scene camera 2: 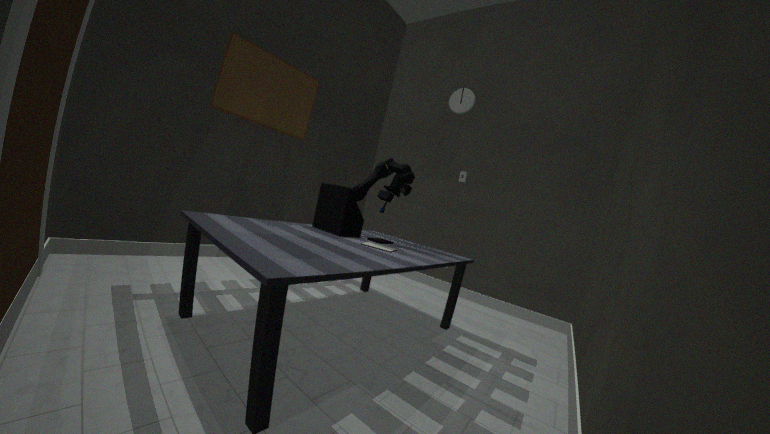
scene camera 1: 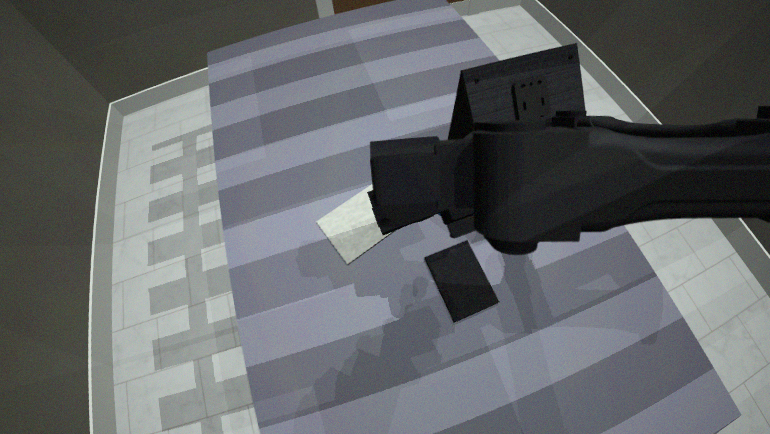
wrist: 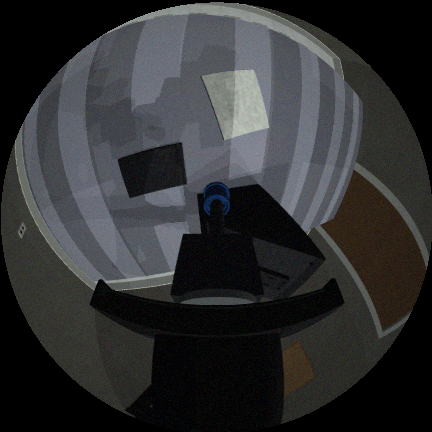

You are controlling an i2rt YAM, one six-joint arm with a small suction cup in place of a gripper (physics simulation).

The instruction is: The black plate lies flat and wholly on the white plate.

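Places are measured from the arm's base along level axes (x ahead, y down, z left), in millimetres.
Where they show: end effector, tool point: (scene camera 2: 381, 212) (wrist: 216, 193); arm's base, origin of the base link: (scene camera 2: 344, 204).
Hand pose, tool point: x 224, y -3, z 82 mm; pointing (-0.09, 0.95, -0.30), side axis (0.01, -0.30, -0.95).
Observation:
Things, the pixels of their top centre, and the offset from my tool point. Level surfaces: height alone.
- black plate, middle of its top: (scene camera 1: 461, 279) (wrist: 152, 171) (scene camera 2: 380, 240) dx -25, dy +169, dz +87 mm
- white plate, middle of its top: (scene camera 1: 362, 220) (wrist: 239, 100) (scene camera 2: 379, 246) dx +120, dy +174, dz -106 mm
- table, its level: dy +180 mm
The black plate (scene camera 1: 461, 281) (scene camera 2: 380, 240) (wrist: 152, 170) lies flat on the striped table, apart from the white plate. The white plate (scene camera 1: 347, 232) (scene camera 2: 378, 246) (wrist: 237, 105) also lies flat on the table; in scene camera 1 the arm's wrist hides its upper right part. My gripper (scene camera 2: 382, 209) (wrist: 216, 192), a small blue suction cup, is open, with nothing on it. It hangs well above the table and both plates. In scene camera 1 the cup is hidden behind the arm.
The table (scene camera 1: 291, 345) (scene camera 2: 301, 258) (wrist: 155, 55) has grey-violet stripes with shadows across them. The arm's black box-shaped base (scene camera 1: 560, 80) (scene camera 2: 331, 210) (wrist: 280, 220) stands on the table near the plates. The dark arm (scene camera 1: 674, 172) (scene camera 2: 372, 177) reaches out from it over the table.

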